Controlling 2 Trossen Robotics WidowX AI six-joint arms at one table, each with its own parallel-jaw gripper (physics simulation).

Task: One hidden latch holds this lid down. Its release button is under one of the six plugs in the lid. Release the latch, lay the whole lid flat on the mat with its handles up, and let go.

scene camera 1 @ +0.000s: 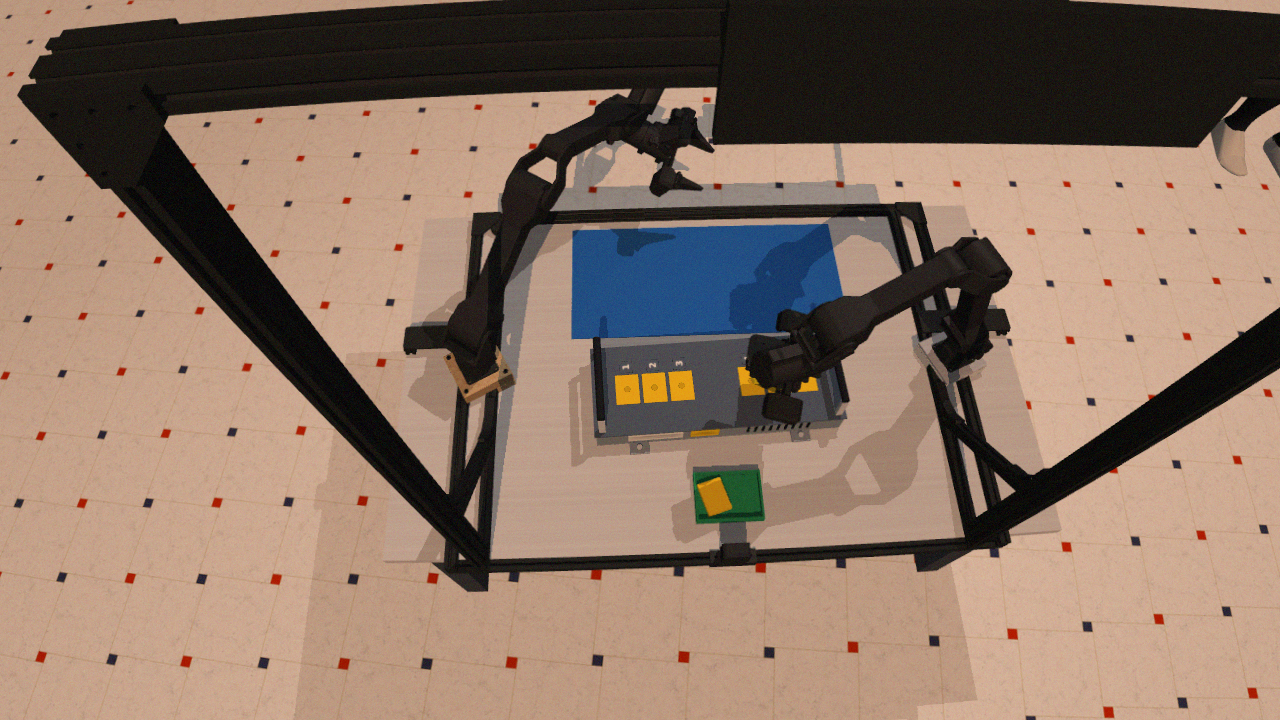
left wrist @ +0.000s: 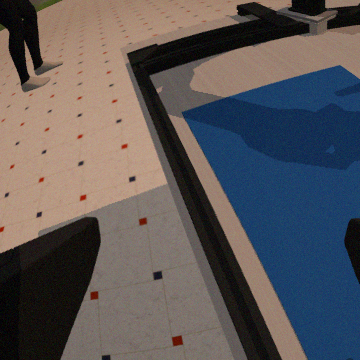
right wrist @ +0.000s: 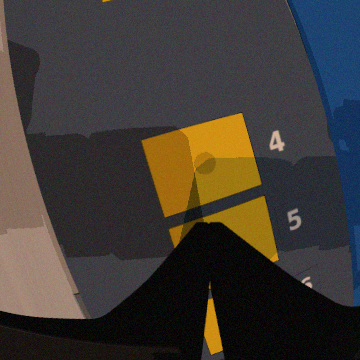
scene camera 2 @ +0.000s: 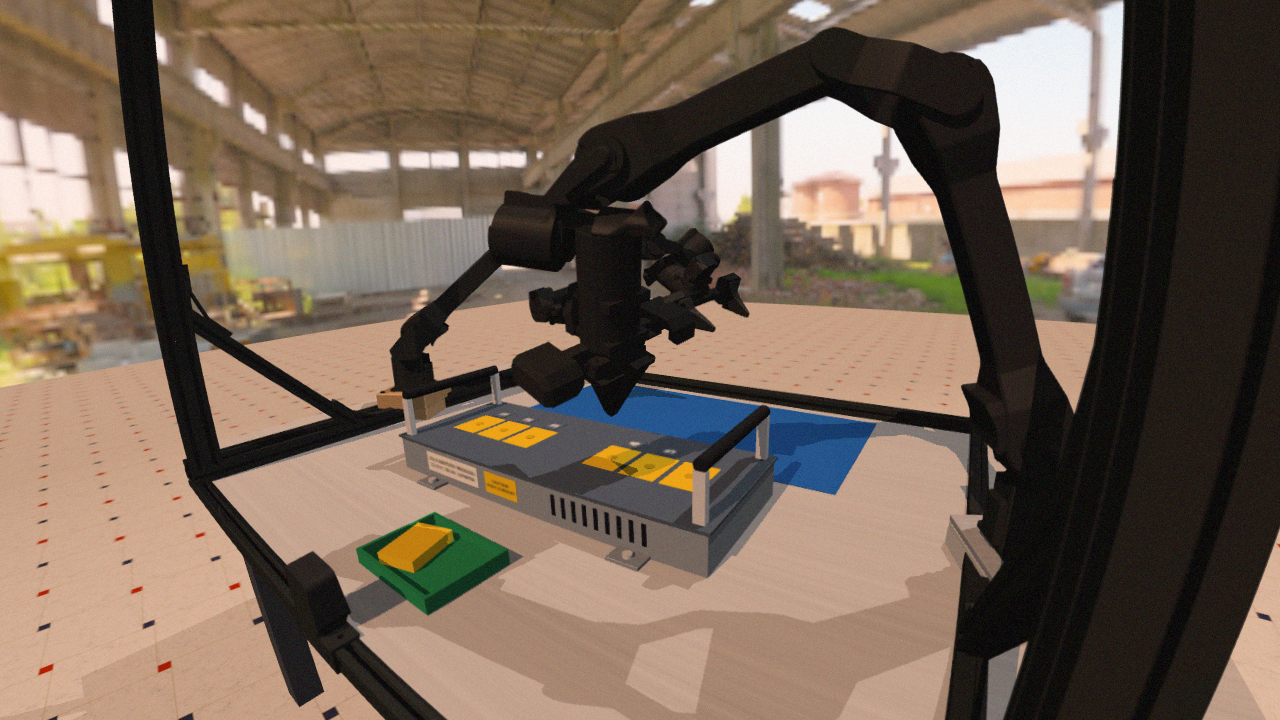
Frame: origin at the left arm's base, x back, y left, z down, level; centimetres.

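Seen in the pictures: left gripper, fingertip midpoint: (scene camera 1: 708, 170) (left wrist: 229, 232) (scene camera 2: 732, 322); right gripper, fingertip midpoint: (right wrist: 207, 233) (scene camera 2: 611, 413); left arm's base at its link origin: (scene camera 1: 477, 364) (scene camera 2: 414, 386); right arm's base at its link origin: (scene camera 1: 953, 353) (left wrist: 307, 9).
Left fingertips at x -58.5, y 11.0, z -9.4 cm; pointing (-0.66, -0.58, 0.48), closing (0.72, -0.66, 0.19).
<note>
Offsets run from my left fingertips to a thing's middle. "*": to the spot under its first point. Level surfaces: height alone.
The grey lid @[* dx +19.2, dy -33.1, dz +9.2 cm] (scene camera 1: 716, 358) (scene camera 2: 572, 449) (right wrist: 150, 65) lies on its box, with black handles (scene camera 1: 598, 385) (scene camera 2: 732, 438) at both ends, upright. Yellow plugs 1 @[dx +36.8, dy -30.1, dz +9.2 cm] (scene camera 1: 627, 389) (scene camera 2: 479, 424), 2 (scene camera 1: 654, 386) (scene camera 2: 503, 430), 3 (scene camera 1: 681, 385) (scene camera 2: 529, 437), 4 (scene camera 2: 612, 459) (right wrist: 220, 145), 5 (scene camera 2: 650, 466) (right wrist: 250, 225) and 6 @[dx +7.3, dy -44.8, dz +9.8 cm] (scene camera 2: 690, 475) sit in it. My right gripper (scene camera 2: 611, 411) (right wrist: 207, 233) is shut and empty, above the lid near plugs 4 and 5; its arm partly hides these in scene camera 1. My left gripper (scene camera 1: 705, 167) (scene camera 2: 729, 320) (left wrist: 229, 232) is open and empty, high beyond the mat.
The blue mat @[dz +13.9 cm] (scene camera 1: 626, 286) (scene camera 2: 832, 447) (left wrist: 260, 210) lies behind the box. A green tray @[dx +31.3, dy -55.7, dz +13.2 cm] (scene camera 1: 747, 488) (scene camera 2: 474, 555) with a loose yellow block @[dx +33.5, dy -54.5, dz +13.0 cm] (scene camera 1: 714, 495) (scene camera 2: 414, 548) stands in front. Black frame bars surround the table. A person's legs (left wrist: 20, 50) show on the floor.
</note>
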